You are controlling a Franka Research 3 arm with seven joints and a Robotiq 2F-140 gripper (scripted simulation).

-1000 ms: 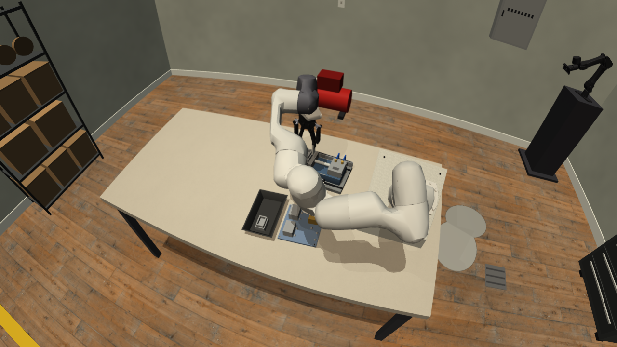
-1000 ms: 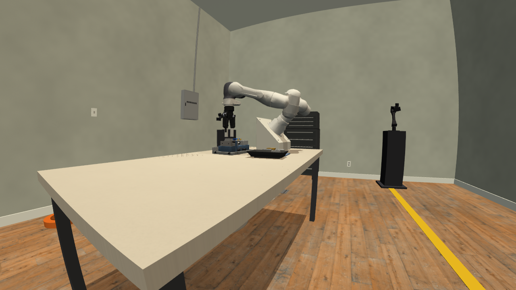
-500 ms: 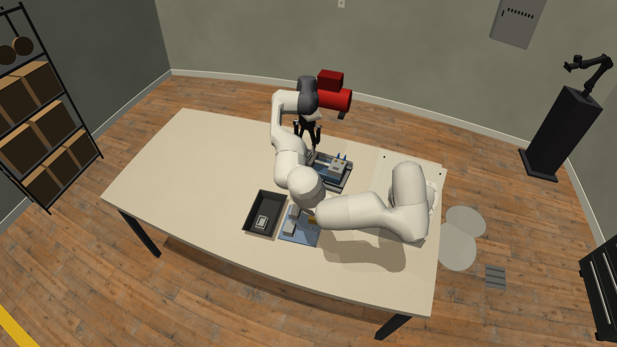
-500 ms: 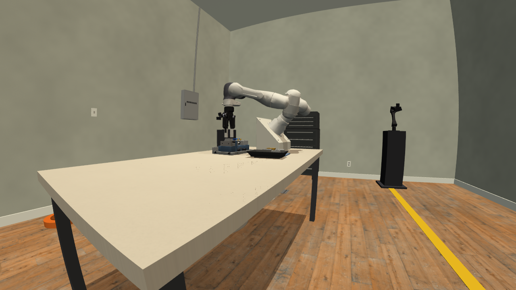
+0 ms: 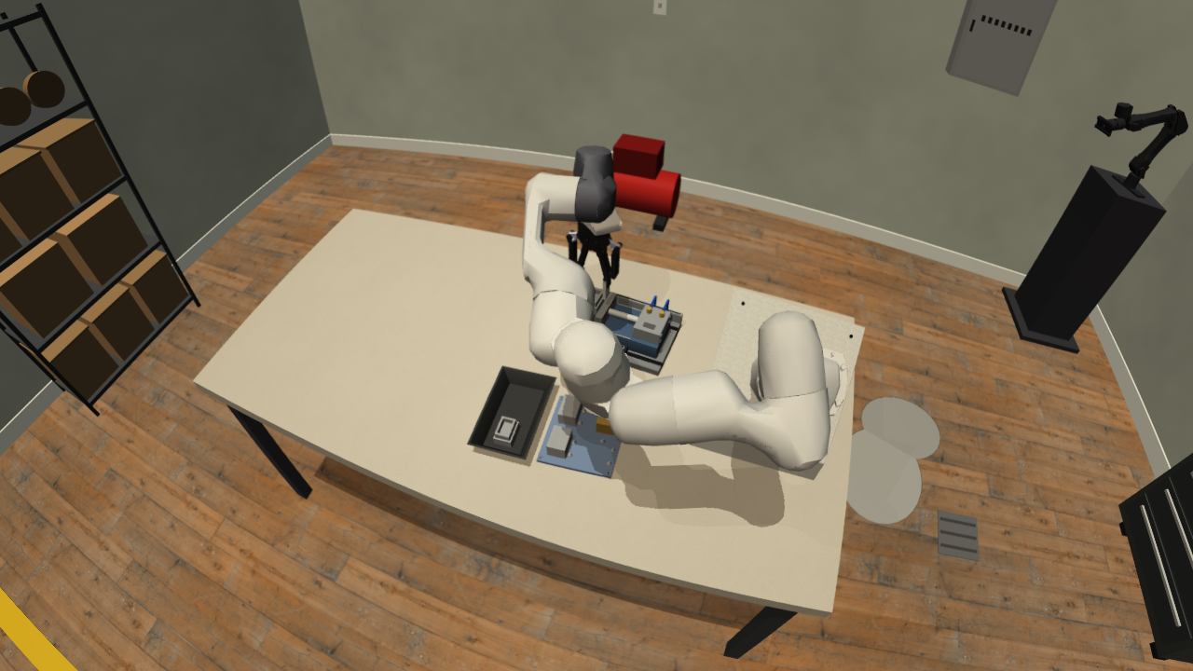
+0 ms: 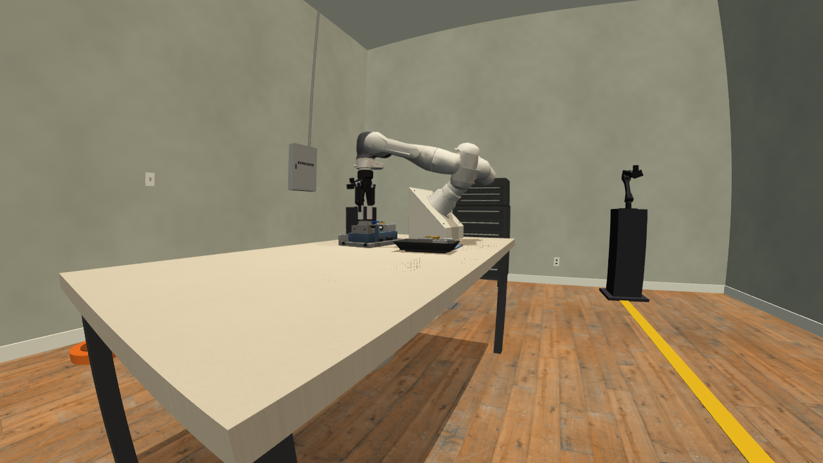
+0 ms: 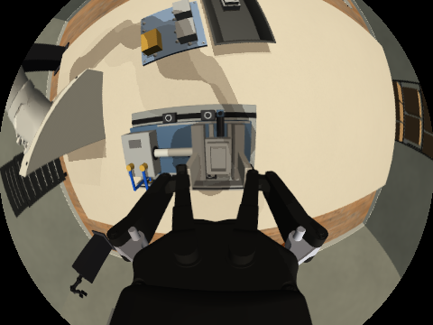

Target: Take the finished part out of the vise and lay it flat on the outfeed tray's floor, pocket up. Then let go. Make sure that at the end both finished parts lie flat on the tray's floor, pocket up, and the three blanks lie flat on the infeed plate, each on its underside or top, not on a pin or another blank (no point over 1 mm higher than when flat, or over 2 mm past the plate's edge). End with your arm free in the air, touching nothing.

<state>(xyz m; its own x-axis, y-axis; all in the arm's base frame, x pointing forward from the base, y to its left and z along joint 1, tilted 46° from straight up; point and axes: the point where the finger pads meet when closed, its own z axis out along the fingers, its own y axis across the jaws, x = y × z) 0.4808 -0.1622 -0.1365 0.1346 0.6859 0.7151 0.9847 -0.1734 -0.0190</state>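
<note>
Right now my hand is 110 mm above the blue vise, 60 mm past it and 10 mm to the right of it. From my hand the other things lie so: grey actuator box 160 mm behind, 80 mm below, 20 mm to the left; blue fixture plate 340 mm to the left, 150 mm below, 70 mm behind; orange block 300 mm to the left, 130 mm below, 120 mm behind.
</note>
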